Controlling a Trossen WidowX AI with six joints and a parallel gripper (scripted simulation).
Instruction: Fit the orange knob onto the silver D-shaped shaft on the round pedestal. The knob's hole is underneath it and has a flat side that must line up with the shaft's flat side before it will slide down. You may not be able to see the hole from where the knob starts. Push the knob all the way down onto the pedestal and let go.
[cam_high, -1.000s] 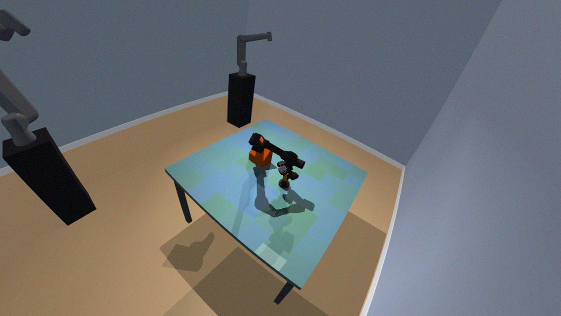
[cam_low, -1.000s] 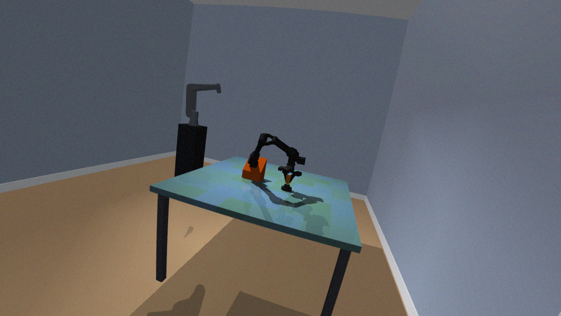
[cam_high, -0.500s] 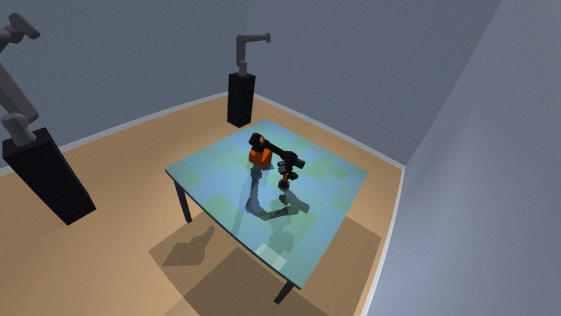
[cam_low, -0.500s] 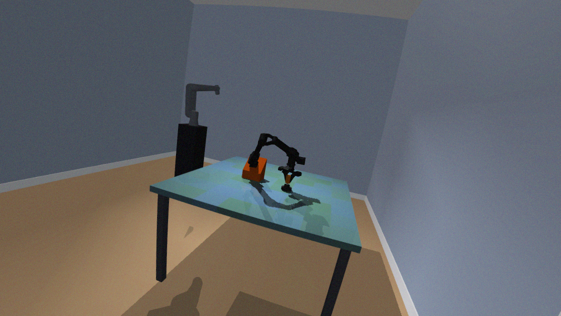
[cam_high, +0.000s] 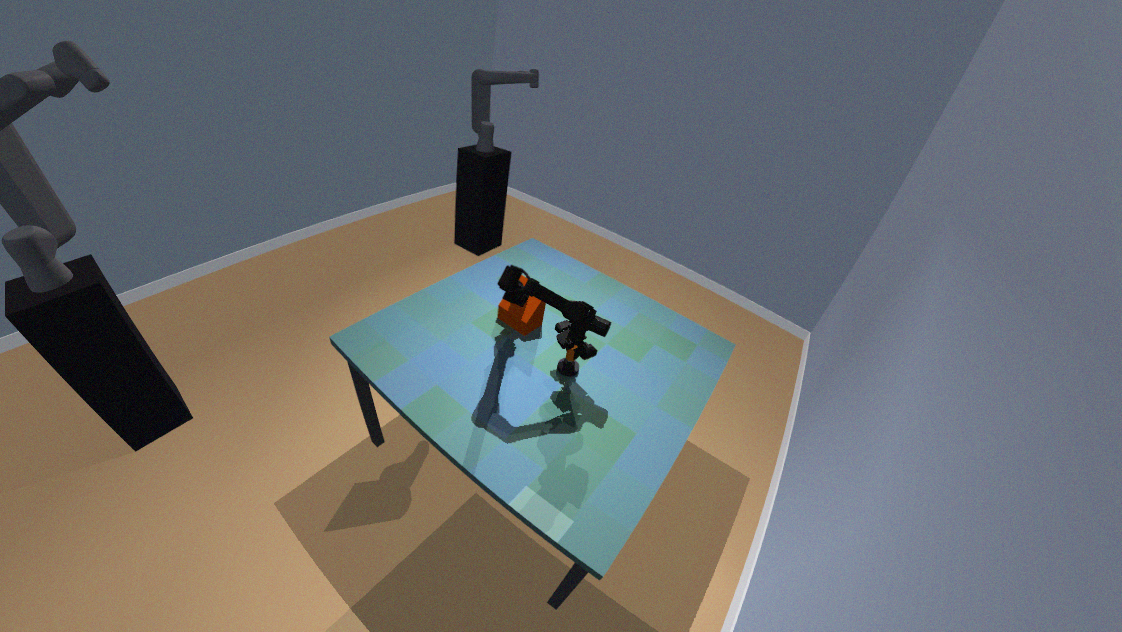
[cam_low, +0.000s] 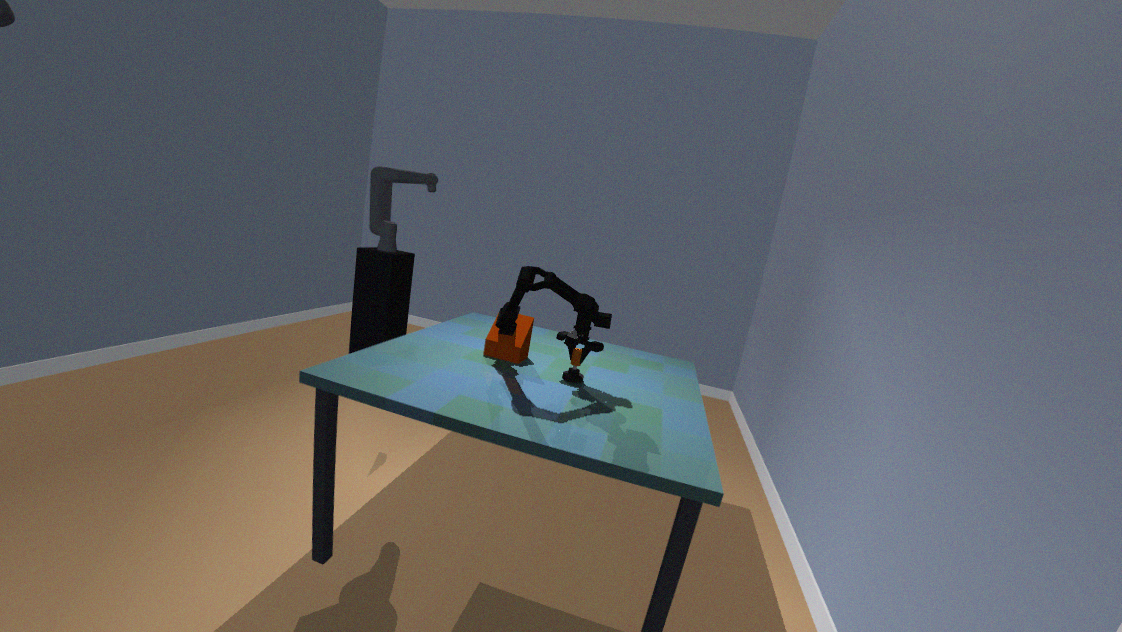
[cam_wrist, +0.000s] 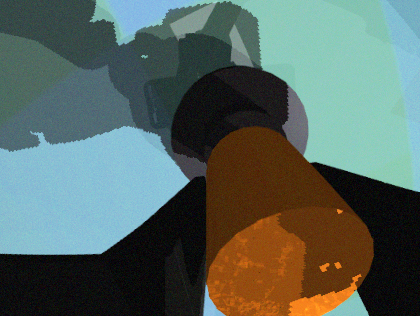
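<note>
Now: the pedestal 40 mm below my gripper tip. Also, from my gripper tip: orange knob: 30 mm above.
</note>
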